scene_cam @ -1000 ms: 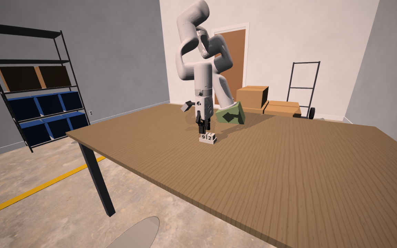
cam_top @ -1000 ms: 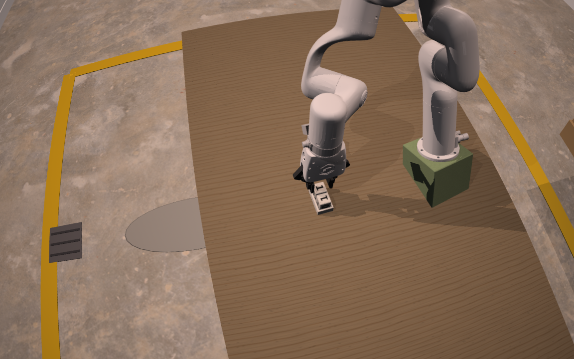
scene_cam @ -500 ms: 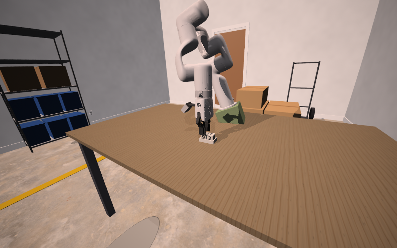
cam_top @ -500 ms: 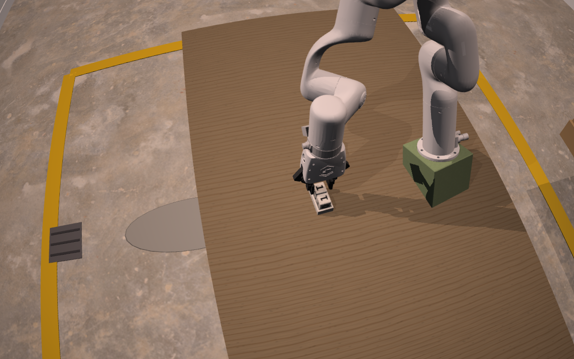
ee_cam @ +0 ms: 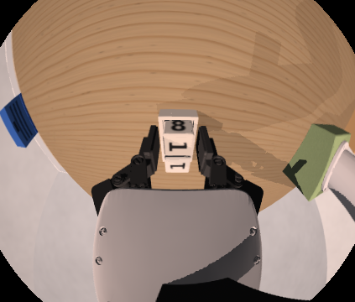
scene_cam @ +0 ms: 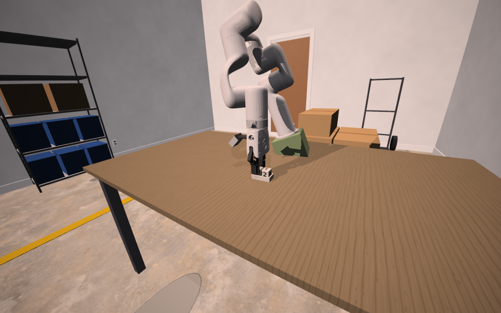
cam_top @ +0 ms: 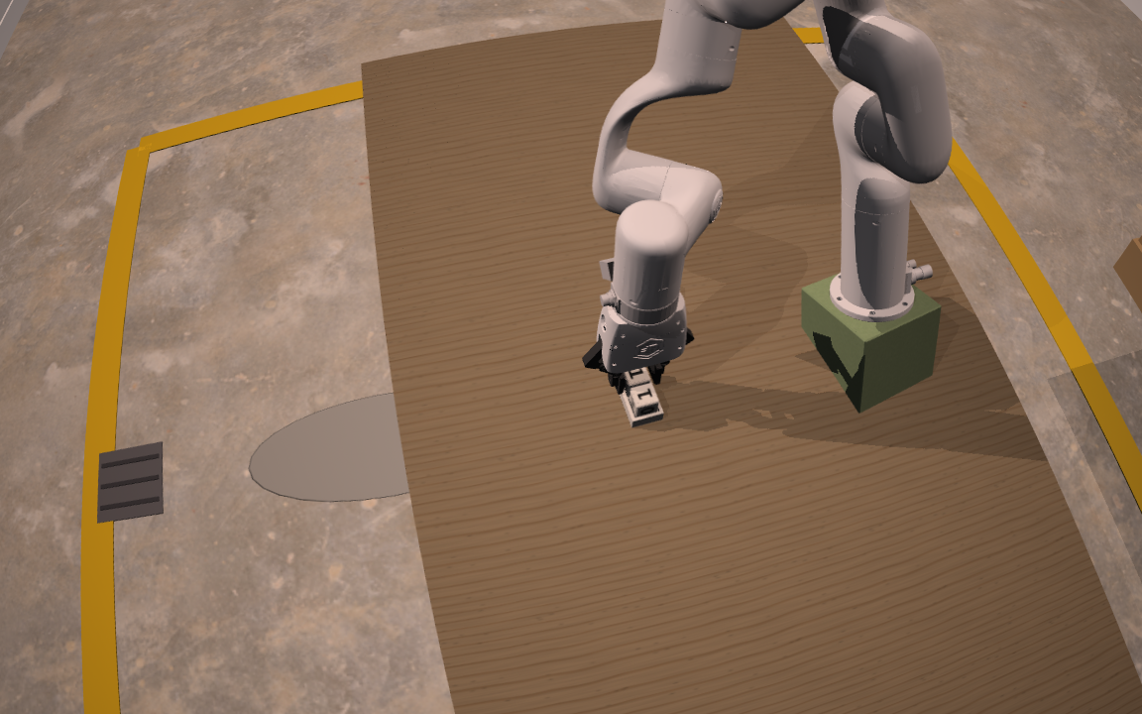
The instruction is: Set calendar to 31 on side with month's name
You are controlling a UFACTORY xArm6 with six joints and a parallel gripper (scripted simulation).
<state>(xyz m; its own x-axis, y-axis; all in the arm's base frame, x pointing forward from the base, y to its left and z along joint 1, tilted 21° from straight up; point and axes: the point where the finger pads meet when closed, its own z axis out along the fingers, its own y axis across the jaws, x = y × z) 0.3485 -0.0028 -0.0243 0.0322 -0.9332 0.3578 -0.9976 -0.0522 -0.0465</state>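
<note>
Right now my hand is 2 cm to the right of the tray and 3 cm above it. Also, from my hand: cube (3 cm to the left, 2 cm below).
</note>
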